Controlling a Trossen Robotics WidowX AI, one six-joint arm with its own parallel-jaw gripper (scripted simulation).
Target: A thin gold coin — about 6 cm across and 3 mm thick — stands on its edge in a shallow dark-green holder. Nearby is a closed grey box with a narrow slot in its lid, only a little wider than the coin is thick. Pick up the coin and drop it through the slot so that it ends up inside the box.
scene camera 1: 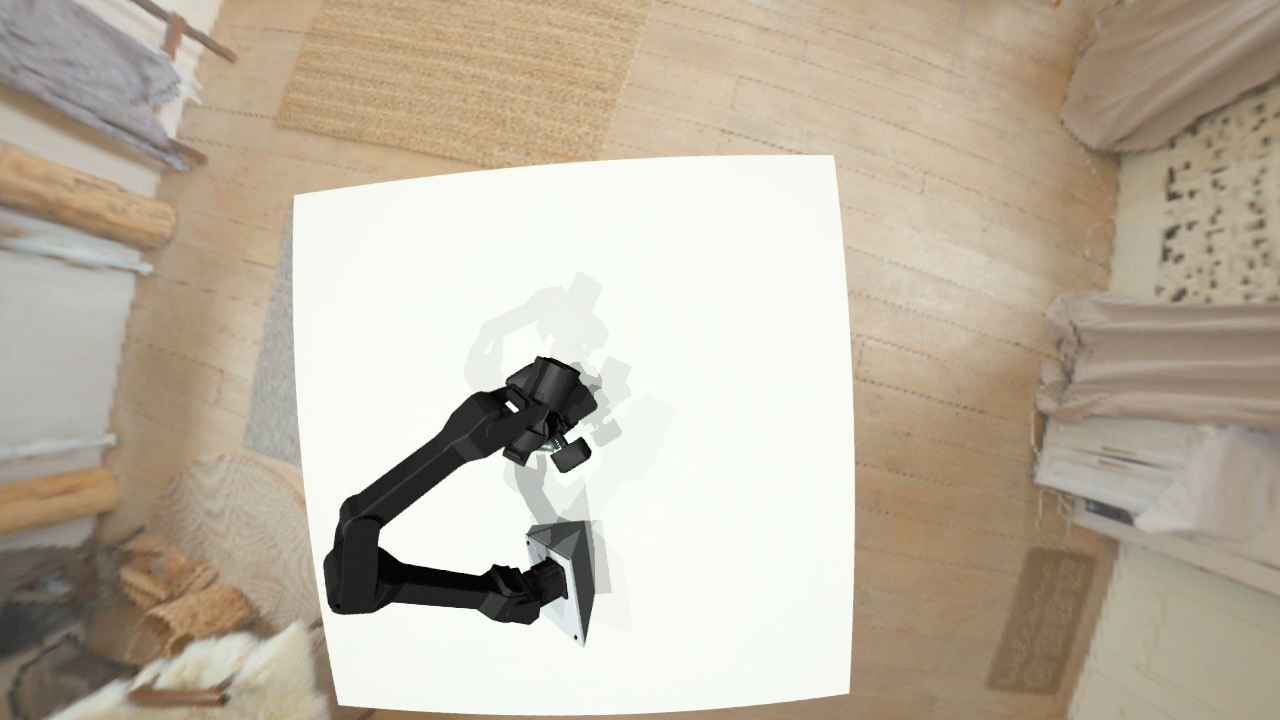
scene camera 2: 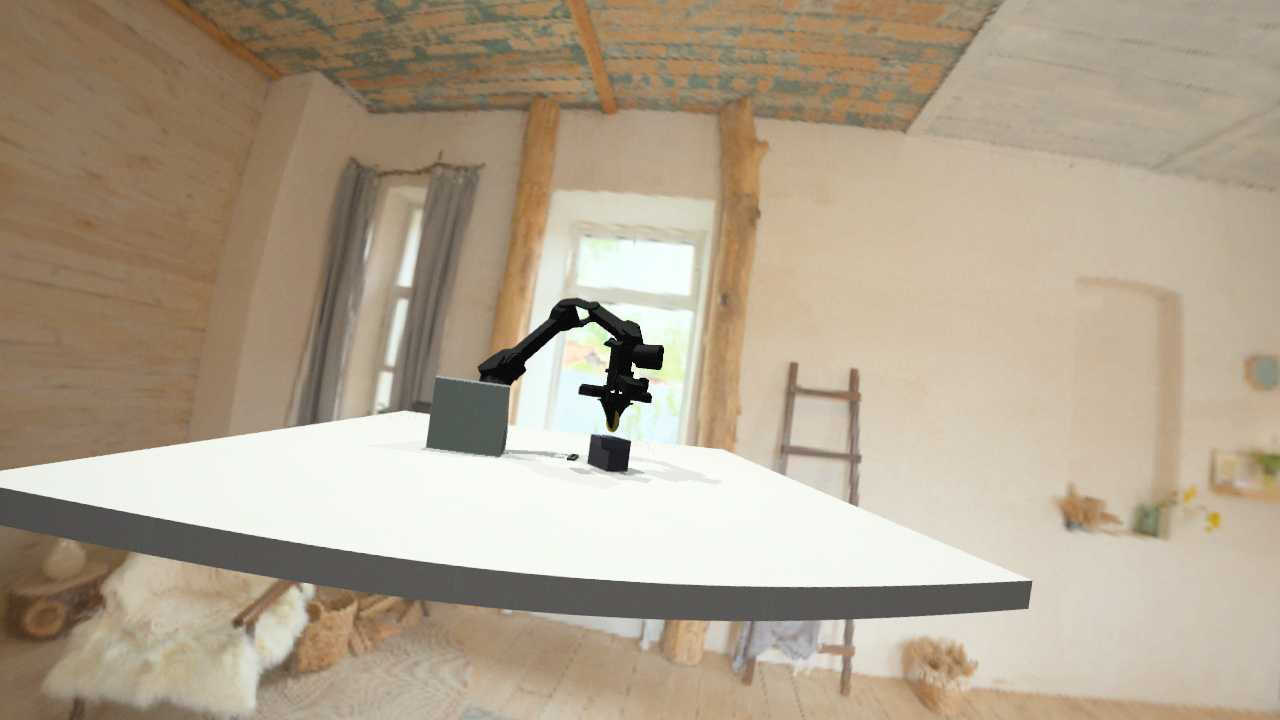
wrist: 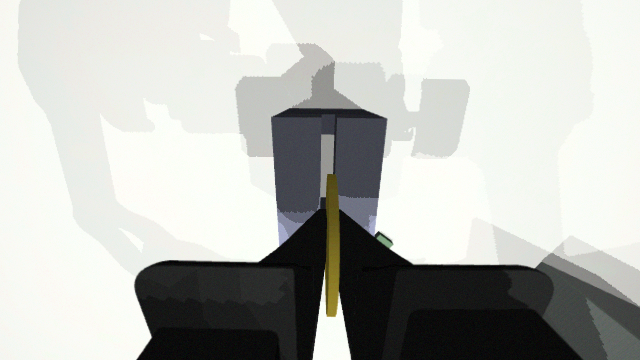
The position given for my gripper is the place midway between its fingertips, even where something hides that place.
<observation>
My gripper (scene camera 1: pixel 558 411) holds a thin gold coin (wrist: pixel 332 267).
My gripper is seen too in scene camera 2 (scene camera 2: pixel 611 428) and in the wrist view (wrist: pixel 329 217). Scene camera 1 does not show the thin gold coin, which is hidden by my gripper.
</observation>
